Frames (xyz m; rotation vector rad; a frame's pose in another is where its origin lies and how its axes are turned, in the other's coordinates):
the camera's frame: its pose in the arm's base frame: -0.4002 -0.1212 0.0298 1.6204 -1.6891 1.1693
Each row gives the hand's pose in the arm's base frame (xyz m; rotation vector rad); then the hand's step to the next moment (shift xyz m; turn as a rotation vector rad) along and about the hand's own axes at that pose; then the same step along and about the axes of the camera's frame.
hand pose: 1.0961 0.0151 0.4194 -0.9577 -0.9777 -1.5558
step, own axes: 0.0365 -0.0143 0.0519 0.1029 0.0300 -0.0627
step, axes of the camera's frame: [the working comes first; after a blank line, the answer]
step, axes of the arm's base frame: -0.0148 0.0382 0.0505 0.0063 -0.0974 0.0768

0.0247 -0.0005 -0.0601 0.1144 -0.0150 0.0460
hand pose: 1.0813 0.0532 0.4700 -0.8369 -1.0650 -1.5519
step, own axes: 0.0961 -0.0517 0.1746 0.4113 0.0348 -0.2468
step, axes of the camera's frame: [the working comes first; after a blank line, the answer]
step, axes of the arm's base frame: -0.0733 0.1323 0.1397 -0.0579 -0.3791 0.2903

0.0593 0.0277 -0.1952 0.4502 0.0234 0.1675
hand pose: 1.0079 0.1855 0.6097 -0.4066 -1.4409 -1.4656
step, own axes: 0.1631 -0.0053 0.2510 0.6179 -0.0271 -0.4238
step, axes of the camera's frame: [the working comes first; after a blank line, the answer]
step, axes of the arm's base frame: -0.1750 0.1562 0.1861 -0.1303 -0.6332 0.3797

0.1010 0.1136 -0.2579 0.6688 0.0956 0.3252
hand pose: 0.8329 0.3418 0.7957 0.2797 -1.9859 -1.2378
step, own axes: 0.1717 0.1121 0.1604 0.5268 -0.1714 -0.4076
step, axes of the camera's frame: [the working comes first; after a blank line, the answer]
step, axes of the arm's base frame: -0.2075 0.0713 0.1402 -0.1083 -0.6459 0.2101

0.1116 0.1630 -0.1695 0.5297 0.1139 0.4237
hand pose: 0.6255 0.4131 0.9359 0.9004 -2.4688 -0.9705
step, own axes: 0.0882 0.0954 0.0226 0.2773 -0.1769 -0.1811
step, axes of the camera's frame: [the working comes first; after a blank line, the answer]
step, axes of the arm's base frame: -0.1184 0.0063 0.0576 -0.0364 -0.3728 0.0262

0.0629 0.1012 -0.0565 0.2219 0.0621 0.2964
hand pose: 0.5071 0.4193 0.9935 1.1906 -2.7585 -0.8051
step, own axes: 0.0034 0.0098 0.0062 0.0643 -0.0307 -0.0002
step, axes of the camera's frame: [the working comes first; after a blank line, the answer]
step, axes of the arm's base frame: -0.0104 0.0061 -0.0013 -0.0248 -0.0618 -0.0252

-0.0027 0.0098 -0.0065 0.0148 0.0352 0.0601
